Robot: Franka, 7 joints.
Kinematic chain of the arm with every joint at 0, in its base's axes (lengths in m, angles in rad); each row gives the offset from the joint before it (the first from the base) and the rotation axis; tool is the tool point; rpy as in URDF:
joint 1: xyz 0 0 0.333 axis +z
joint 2: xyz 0 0 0 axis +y
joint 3: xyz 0 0 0.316 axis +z
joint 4: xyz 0.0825 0 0 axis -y
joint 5: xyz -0.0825 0 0.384 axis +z
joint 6: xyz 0 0 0 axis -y
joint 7: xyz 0.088 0 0 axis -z
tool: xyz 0 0 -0.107 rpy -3.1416 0 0
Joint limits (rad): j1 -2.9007..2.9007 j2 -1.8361..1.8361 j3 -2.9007..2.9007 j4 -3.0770..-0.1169 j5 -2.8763..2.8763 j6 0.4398..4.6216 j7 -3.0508..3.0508
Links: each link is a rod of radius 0.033 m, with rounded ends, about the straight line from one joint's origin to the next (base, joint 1, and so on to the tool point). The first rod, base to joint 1, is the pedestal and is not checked.
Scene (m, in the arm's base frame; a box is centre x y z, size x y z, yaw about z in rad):
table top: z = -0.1
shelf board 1: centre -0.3 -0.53 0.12 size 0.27 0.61 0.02 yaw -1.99
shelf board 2: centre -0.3 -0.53 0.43 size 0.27 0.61 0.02 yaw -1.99
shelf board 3: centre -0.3 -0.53 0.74 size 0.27 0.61 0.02 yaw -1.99
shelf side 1: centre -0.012 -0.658 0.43 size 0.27 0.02 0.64 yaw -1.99
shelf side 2: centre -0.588 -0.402 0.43 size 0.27 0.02 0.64 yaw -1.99
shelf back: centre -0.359 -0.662 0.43 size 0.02 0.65 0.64 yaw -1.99
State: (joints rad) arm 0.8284 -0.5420 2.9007 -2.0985 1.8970 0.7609 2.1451
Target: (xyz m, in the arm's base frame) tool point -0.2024 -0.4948 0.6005
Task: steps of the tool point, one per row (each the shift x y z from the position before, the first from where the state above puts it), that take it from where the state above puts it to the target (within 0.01 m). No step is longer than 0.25 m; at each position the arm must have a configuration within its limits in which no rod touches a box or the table.
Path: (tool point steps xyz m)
1: -0.1079 0.1963 0.0288
2: -0.0080 0.2145 0.0247
3: 0.0860 0.1823 0.0152
4: 0.1477 0.1104 0.0019
5: 0.1606 0.0227 -0.0123
6: -0.1390 -0.0403 0.0456
7: -0.1083 -0.1048 0.0461
8: -0.0498 -0.1460 0.0448
9: 0.0210 -0.1544 0.0420
10: 0.0865 -0.1290 0.0385
11: 0.1322 -0.0777 0.0344
12: -0.0385 -0.0827 0.0058
13: -0.0341 -0.0802 -0.0058

